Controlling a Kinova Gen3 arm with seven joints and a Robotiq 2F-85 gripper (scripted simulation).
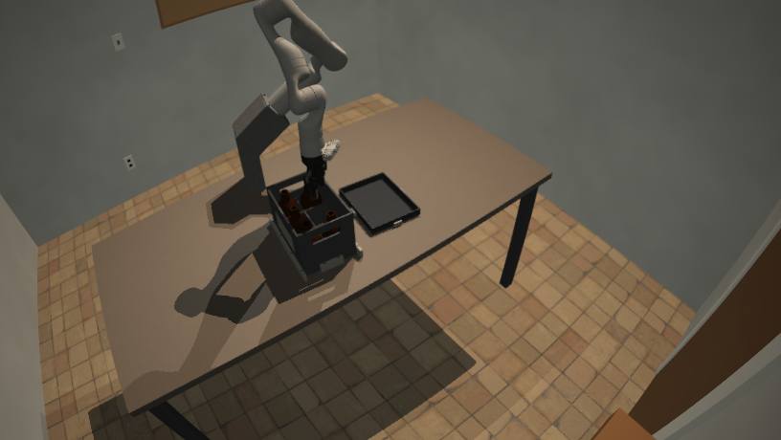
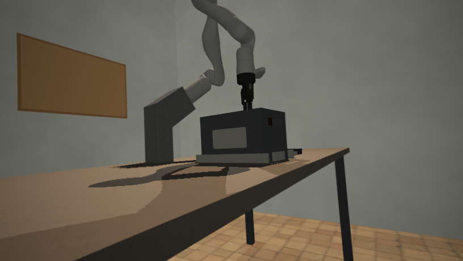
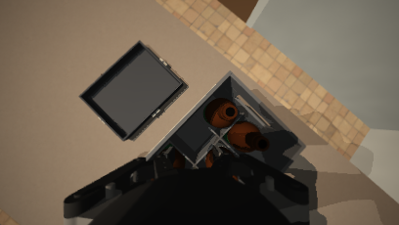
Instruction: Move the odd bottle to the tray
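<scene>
My hand is 120 mm above the crate and 40 mm to the left of it. The rest, counted from my hand: dark tray (230 mm to the left, 190 mm below, 40 mm behind); glass bottle (110 mm below, 90 mm behind).
</scene>
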